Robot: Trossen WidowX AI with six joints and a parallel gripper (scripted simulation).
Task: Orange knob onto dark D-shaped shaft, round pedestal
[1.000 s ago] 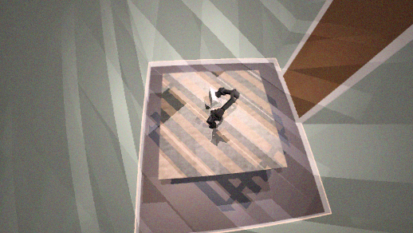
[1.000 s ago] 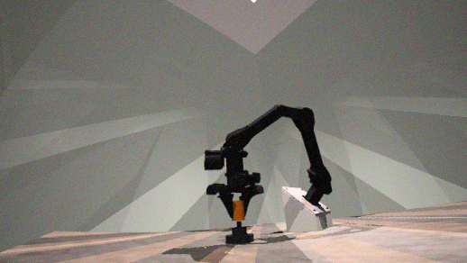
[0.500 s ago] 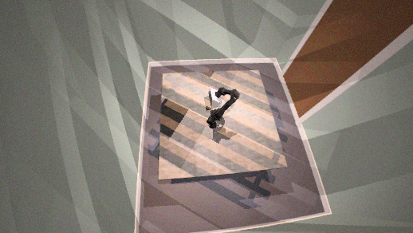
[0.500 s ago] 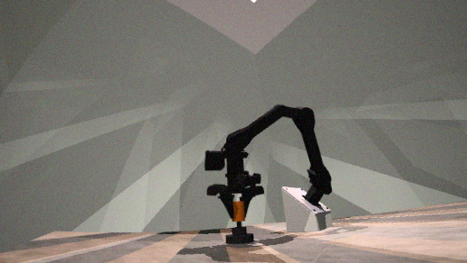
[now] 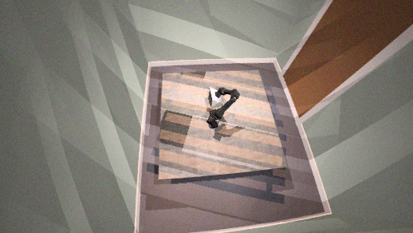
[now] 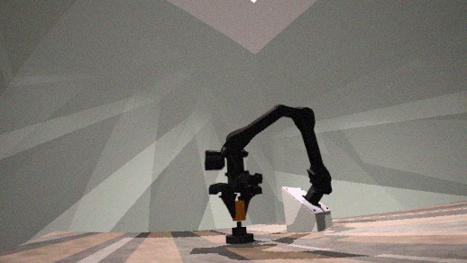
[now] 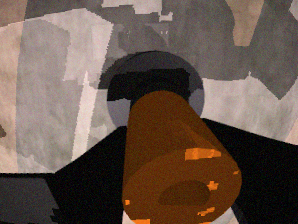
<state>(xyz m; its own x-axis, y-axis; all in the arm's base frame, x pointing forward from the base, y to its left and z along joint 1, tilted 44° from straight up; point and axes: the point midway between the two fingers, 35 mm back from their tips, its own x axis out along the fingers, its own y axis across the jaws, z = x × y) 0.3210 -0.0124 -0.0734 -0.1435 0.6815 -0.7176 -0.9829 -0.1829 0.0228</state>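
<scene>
The orange knob is 20 mm above my gripper tip. Round my gripper tip: dark round pedestal (40 mm below).
</scene>
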